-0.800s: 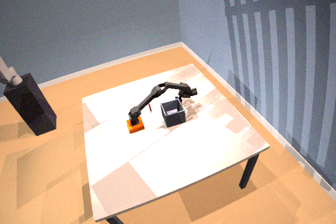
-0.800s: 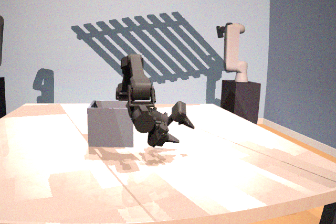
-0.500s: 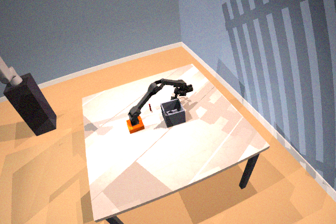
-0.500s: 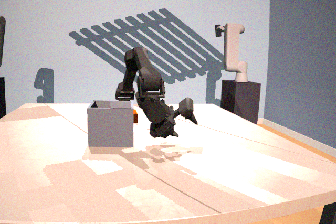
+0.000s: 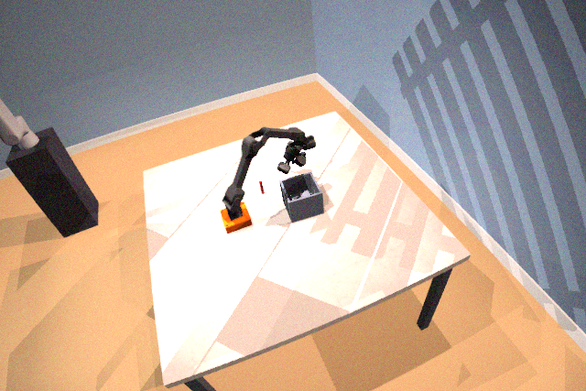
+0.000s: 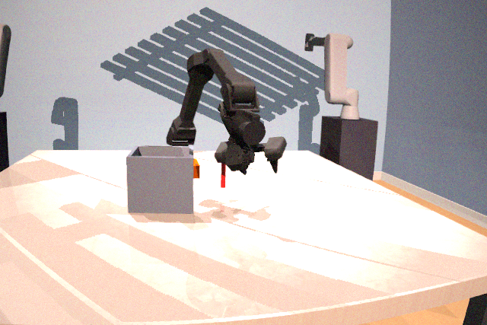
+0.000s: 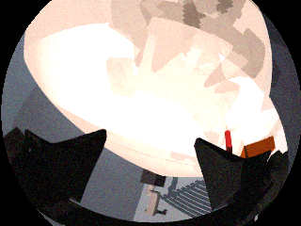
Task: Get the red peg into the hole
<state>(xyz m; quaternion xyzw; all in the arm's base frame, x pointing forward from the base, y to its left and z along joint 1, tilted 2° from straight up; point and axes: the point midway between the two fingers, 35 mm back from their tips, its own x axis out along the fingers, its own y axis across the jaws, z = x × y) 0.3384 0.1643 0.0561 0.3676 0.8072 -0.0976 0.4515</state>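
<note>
Now: gripper tip 15 cm past the red peg, 7 cm to the left of it and 4 cm above it. The rest, counted from my gripper tip: plate 1 cm behind, 26 cm to the right, 3 cm below.
</note>
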